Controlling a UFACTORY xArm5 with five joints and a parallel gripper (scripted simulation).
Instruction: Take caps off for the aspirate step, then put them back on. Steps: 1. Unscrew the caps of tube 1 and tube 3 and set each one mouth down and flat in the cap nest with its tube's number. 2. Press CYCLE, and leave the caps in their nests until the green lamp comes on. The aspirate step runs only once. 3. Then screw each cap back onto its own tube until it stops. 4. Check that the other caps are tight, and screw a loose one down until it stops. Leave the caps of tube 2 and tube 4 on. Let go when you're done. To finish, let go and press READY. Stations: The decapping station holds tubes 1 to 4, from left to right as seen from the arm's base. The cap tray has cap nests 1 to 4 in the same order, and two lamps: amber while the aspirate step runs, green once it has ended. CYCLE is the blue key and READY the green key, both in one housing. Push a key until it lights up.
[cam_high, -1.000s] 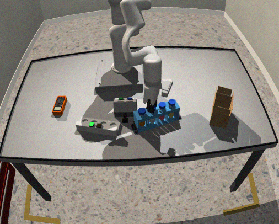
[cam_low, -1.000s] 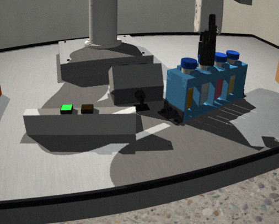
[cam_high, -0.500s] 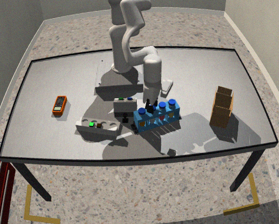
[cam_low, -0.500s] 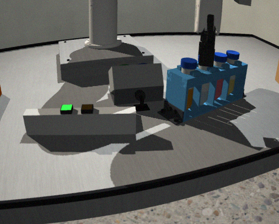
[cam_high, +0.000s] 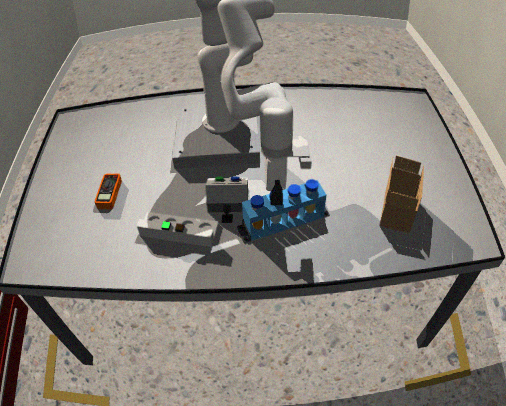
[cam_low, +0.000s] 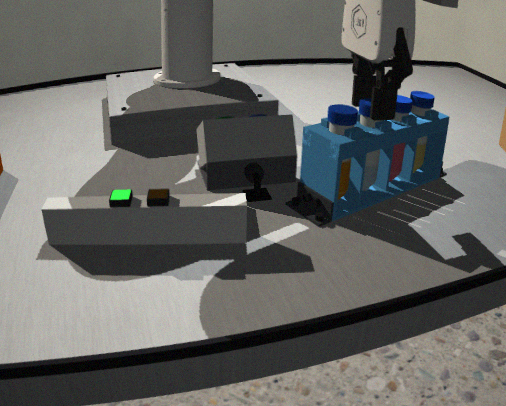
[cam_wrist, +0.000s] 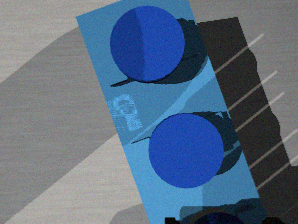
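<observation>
Now: hand 2 cm past the blue cap, 5 cm to the right of it and 2 cm above it. Round my hand: blue key (12 cm behind, 11 cm to the right, 6 cm below); green key (12 cm behind, 15 cm to the right, 6 cm below); grey key housing (10 cm behind, 13 cm to the right, 8 cm below).
</observation>
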